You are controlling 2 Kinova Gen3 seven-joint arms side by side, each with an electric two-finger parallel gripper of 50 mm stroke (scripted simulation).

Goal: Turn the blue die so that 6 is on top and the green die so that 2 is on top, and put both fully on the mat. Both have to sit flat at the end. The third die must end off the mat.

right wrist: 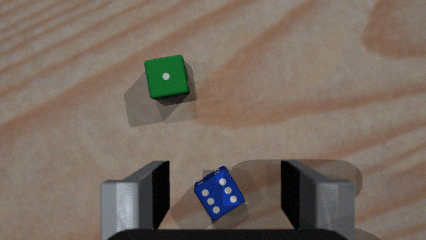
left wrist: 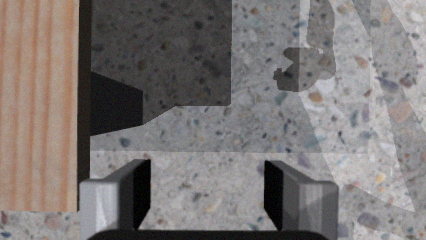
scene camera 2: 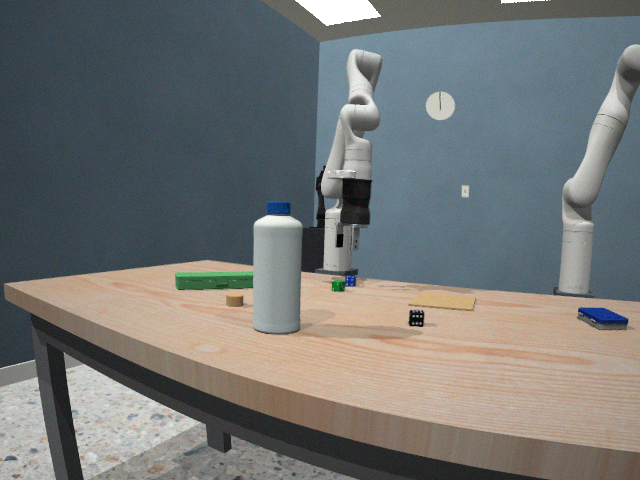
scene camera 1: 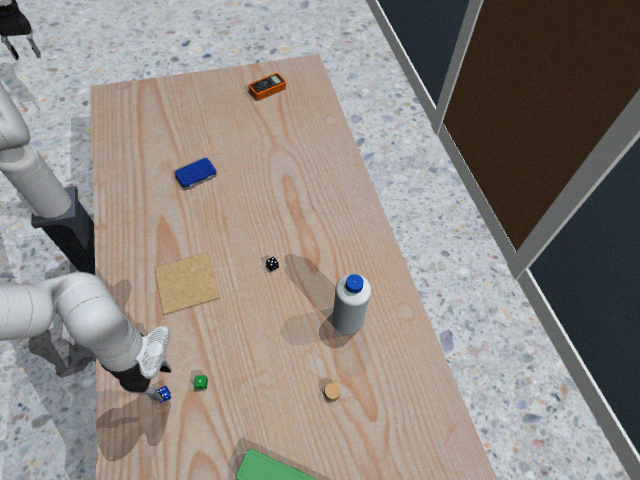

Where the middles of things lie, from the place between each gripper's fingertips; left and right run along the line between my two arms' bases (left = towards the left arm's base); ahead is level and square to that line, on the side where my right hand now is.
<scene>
The blue die (right wrist: 219, 194) lies 20 mm behind my right hand (scene camera 2: 346, 248), 10 mm to the left of it and 110 mm below it. Round my right hand: green case (scene camera 2: 184, 280) (220 mm ahead, 240 mm to the right, 100 mm below); white bottle (scene camera 2: 277, 255) (430 mm ahead, 90 mm to the left, 20 mm below); tan mat (scene camera 1: 188, 282) (50 mm ahead, 280 mm to the left, 120 mm below).
The blue box (scene camera 1: 193, 174) lies 41 cm ahead of my left hand, 40 cm to the right of it and 17 cm below it. Also, from my left hand: white bottle 94 cm to the right, 73 cm ahead, 8 cm below; then blue die 102 cm to the right, 28 cm ahead, 17 cm below; then tan mat 75 cm to the right, 35 cm ahead, 18 cm below.
</scene>
